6 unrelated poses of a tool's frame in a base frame.
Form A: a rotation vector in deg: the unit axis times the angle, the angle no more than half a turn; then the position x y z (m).
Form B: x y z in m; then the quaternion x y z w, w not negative. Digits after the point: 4 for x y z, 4 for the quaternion.
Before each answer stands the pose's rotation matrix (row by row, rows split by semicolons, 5 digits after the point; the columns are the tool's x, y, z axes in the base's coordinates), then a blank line. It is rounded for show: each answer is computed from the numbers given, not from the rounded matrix.
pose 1, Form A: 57.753 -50.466 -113.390 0.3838 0.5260 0.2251
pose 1, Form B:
-0.42214 0.29697 -0.85651; -0.83513 -0.49494 0.23999; -0.35265 0.81660 0.45694

0.3838 0.5260 0.2251 0.3924 -0.3429 -0.7704 0.3674
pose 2, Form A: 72.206 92.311 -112.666 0.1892 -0.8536 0.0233
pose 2, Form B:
-0.56859 0.70043 -0.43140; 0.28522 -0.32403 -0.90203; -0.77159 -0.63593 -0.01554

0.1892 -0.8536 0.0233 0.4390 0.5613 -0.6850 0.1515
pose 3, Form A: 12.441 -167.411 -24.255 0.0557 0.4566 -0.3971
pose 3, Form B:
-0.97295 -0.11783 -0.19871; -0.16938 0.94877 0.26675; 0.15710 0.29319 -0.94306

0.0557 0.4566 -0.3971 0.0730 -0.9830 -0.1424 0.0905
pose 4, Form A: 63.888 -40.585 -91.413 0.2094 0.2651 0.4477
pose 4, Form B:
-0.05107 0.40330 -0.91364; -0.94817 -0.30687 -0.08246; -0.31362 0.86208 0.39807

0.2094 0.2651 0.4477 0.4631 -0.2942 -0.6626 0.5099
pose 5, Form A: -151.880 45.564 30.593 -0.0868 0.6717 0.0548
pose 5, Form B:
0.77499 -0.57712 -0.25755; -0.45684 -0.79318 0.40268; -0.43668 -0.19442 -0.87836

-0.0868 0.6717 0.0548 -0.9282 0.2785 0.1870 0.1608
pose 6, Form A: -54.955 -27.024 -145.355 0.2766 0.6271 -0.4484
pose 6, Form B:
-0.69167 0.46419 0.55328; -0.23432 -0.86888 0.43605; 0.68314 0.17196 0.70975

0.2766 0.6271 -0.4484 -0.3419 -0.1681 -0.9042 0.1931
